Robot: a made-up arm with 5 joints. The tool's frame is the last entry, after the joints.
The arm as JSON. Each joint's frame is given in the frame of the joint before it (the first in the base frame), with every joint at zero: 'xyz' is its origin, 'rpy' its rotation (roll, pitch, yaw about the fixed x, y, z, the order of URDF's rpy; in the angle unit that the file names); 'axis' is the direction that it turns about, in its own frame. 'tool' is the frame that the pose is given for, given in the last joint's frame.
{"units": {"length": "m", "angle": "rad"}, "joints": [
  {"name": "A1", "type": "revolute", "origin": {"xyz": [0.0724, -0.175, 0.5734], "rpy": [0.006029, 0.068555, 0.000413]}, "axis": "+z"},
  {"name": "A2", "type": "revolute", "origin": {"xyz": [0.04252, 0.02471, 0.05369], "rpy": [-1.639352, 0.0, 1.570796]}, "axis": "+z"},
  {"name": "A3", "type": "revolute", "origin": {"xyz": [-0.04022, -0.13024, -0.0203], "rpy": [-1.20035, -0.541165, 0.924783]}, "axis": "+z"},
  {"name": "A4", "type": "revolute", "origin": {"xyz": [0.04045, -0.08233, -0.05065], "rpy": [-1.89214, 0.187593, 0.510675]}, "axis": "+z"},
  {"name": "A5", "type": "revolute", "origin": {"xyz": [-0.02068, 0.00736, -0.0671], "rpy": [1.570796, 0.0, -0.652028]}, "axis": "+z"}
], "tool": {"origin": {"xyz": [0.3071, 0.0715, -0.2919], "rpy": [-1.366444, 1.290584, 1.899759]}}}
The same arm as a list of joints. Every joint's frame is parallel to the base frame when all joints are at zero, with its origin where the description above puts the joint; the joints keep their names.
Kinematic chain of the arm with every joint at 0, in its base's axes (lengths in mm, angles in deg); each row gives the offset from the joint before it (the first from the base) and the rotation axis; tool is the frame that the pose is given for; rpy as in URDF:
A1: xyz 72.4 -175 573.4 axis 0.068502 -0.006 0.997633
A2: xyz 46.1 24.4 50.8 axis -x
A3: xyz 20.3 -41 130 axis -0.310301 -0.854102 -0.417401
A4: xyz -70.9 64 43.1 axis +x
A5: xyz -67.1 -6.7 20.9 axis -y
tool: xyz 71.5 291.9 -307.1 rpy -6.45 -5.13 74.76

